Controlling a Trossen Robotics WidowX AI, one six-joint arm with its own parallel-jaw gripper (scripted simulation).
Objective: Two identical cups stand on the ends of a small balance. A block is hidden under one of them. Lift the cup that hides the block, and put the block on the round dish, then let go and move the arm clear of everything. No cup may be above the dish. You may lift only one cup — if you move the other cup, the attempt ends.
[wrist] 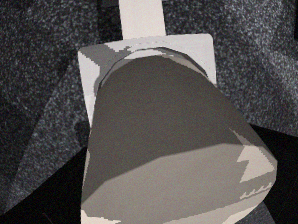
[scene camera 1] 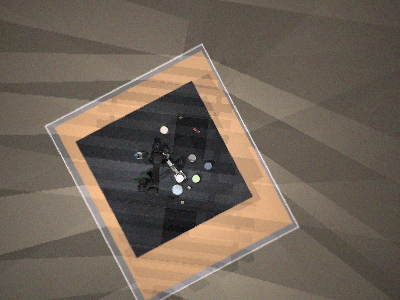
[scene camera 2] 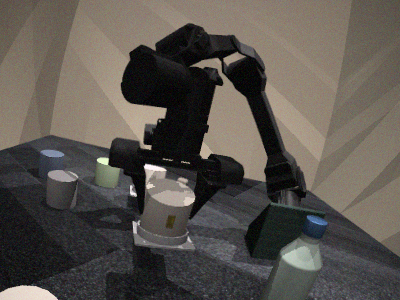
Labels:
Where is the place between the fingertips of the gripper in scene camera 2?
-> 165, 216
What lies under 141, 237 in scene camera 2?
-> A white balance beam.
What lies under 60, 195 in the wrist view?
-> The gripper.

